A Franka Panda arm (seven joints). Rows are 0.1 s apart.
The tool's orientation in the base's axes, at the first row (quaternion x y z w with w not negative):
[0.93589, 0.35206, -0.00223, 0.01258]
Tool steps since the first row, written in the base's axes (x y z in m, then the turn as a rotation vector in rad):
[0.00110, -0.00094, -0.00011, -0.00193, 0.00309, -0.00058]
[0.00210, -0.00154, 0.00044, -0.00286, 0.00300, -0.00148]
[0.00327, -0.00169, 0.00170, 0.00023, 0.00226, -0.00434]
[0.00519, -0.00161, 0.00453, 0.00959, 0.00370, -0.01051]
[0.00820, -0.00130, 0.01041, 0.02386, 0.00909, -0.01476]
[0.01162, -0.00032, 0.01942, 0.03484, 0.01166, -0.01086]
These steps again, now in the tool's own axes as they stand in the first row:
[0.00021, 0.00143, 0.00014, 0.00059, -0.00361, 0.00049]
[0.00056, 0.00255, -0.00039, -0.00015, -0.00417, 0.00139]
[0.00132, 0.00346, -0.00164, 0.00172, -0.00164, 0.00428]
[0.00278, 0.00473, -0.00446, 0.00979, 0.00331, 0.01046]
[0.00517, 0.00661, -0.01034, 0.02413, 0.00857, 0.01464]
[0.00828, 0.00833, -0.01935, 0.03403, 0.01396, 0.01073]

